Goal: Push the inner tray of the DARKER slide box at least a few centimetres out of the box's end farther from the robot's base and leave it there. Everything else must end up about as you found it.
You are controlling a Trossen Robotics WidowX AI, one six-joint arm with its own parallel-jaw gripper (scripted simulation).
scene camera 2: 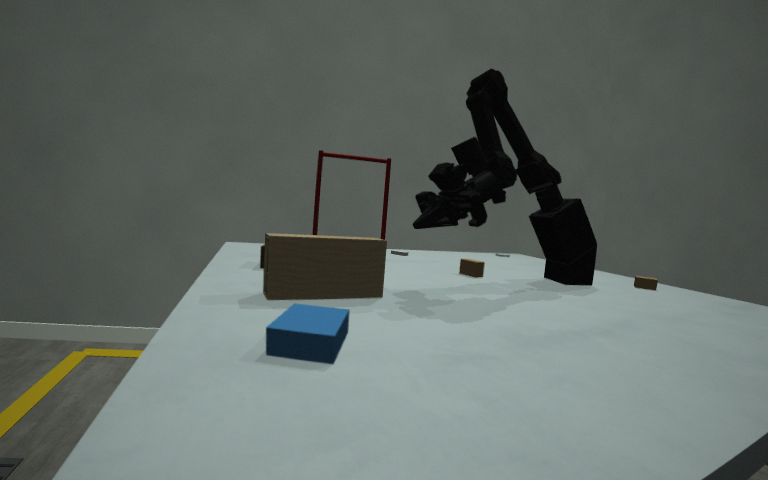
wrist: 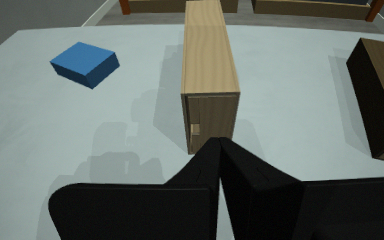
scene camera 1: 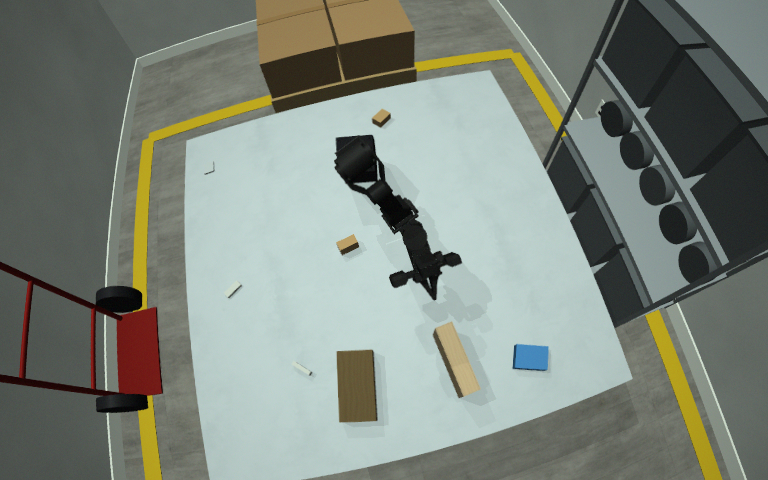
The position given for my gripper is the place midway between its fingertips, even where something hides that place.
Note:
In view: my gripper (scene camera 2: 414,226), a lighter slide box (scene camera 2: 296,267), a darker slide box (scene camera 1: 355,369) and a blue block (scene camera 2: 311,333).
The lighter slide box also shows in scene camera 1 (scene camera 1: 462,375). The blue block is seen too in the wrist view (wrist: 88,65) and in scene camera 1 (scene camera 1: 526,357). My gripper shows as well in the wrist view (wrist: 217,145) and in scene camera 1 (scene camera 1: 434,299).

